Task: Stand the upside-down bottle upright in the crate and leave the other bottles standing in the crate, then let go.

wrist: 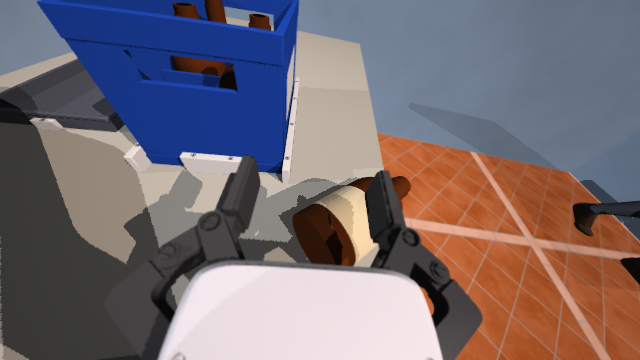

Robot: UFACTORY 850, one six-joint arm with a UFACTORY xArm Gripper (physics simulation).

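The blue crate stands upright on the table at the upper left. Brown bottle necks show above its rim, and brown glass shows through its handle opening. A brown bottle with a cream label is outside the crate, tipped over near the table's right edge. Its base faces the camera and its neck points to the upper right, past the table edge in the view. My gripper is open and empty. Its right finger hides part of the bottle; whether they touch I cannot tell.
White brackets line the crate's foot. A dark grey tray is left of the crate. The pale table ends at the right, beyond which lies the orange tiled floor. A dark object shows at the far right.
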